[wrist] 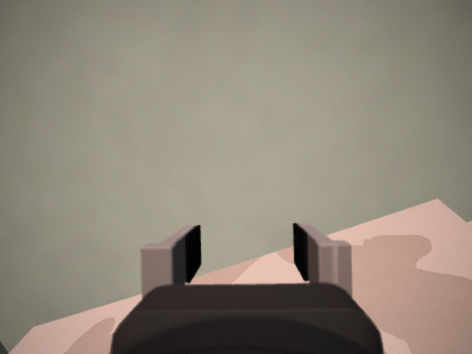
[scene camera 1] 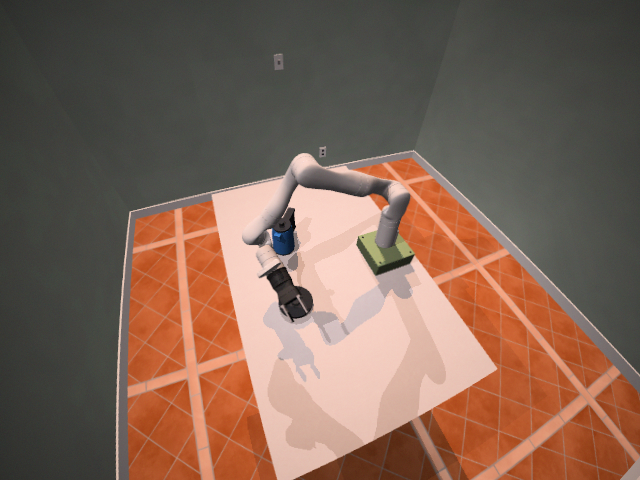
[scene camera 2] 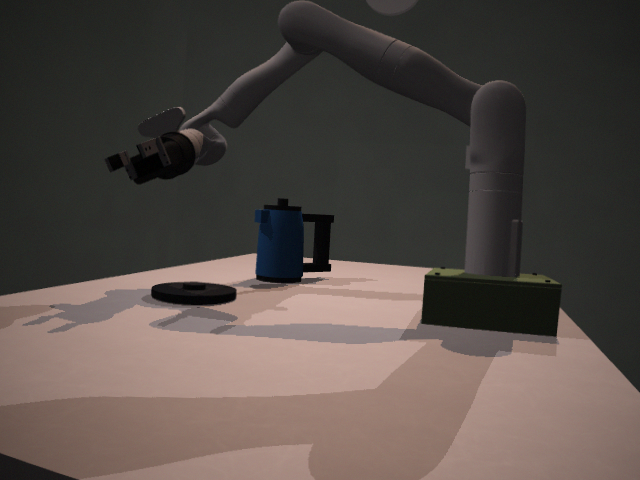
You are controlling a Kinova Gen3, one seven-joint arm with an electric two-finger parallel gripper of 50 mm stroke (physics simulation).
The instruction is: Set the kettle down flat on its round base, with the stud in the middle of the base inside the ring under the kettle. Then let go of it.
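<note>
The blue kettle [scene camera 1: 283, 244] [scene camera 2: 280, 245] stands upright on the table, apart from its base and farther back in the scene camera 1 view. Its black handle [scene camera 1: 292, 219] [scene camera 2: 322, 242] points away from the base; the ring under it is hidden. The round black base [scene camera 1: 308, 298] [scene camera 2: 217, 294] lies flat on the table, with its low stud [scene camera 2: 193, 285] at the middle. My gripper [scene camera 1: 300, 315] [scene camera 2: 135, 159] [wrist: 247, 244] is open and empty, high above the table and tilted. In the scene camera 1 view it covers part of the base. The kettle does not show in the wrist view.
The green mounting block [scene camera 1: 388, 260] [scene camera 2: 488, 304] under the arm stands on the pale table [scene camera 1: 361, 361] [scene camera 2: 258, 372] [wrist: 425, 215], to the right of the kettle and base. The forearm passes close beside the kettle in the scene camera 1 view. Arm shadows cross the table.
</note>
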